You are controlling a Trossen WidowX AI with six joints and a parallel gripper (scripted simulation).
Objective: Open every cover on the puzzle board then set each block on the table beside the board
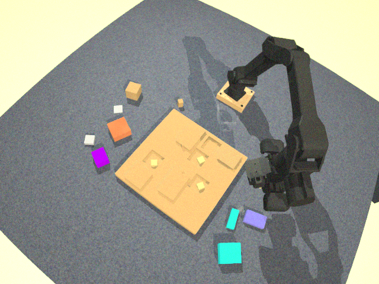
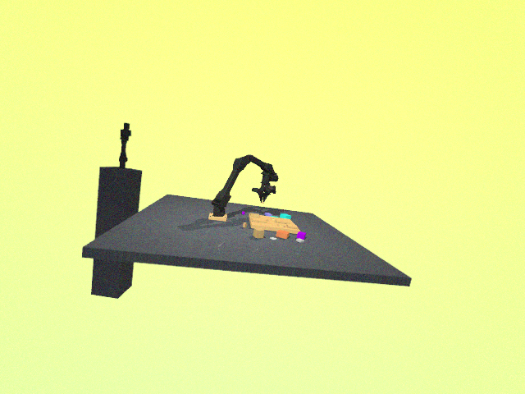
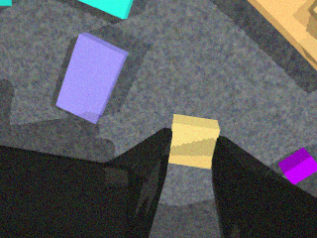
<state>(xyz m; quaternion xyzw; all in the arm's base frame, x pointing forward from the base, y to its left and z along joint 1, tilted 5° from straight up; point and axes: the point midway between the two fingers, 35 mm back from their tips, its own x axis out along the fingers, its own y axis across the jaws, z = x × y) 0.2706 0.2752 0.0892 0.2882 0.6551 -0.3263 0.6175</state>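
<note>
Right now my gripper tip is 6 cm short of the lilac block, 6 cm to the right of it and 9 cm above it. Round my gripper tip: cyan cube: 19 cm ahead, 6 cm to the left, 9 cm below; magenta cube: 12 cm behind, 2 cm to the right, 9 cm below; cyan bar: 10 cm ahead, 10 cm below.
</note>
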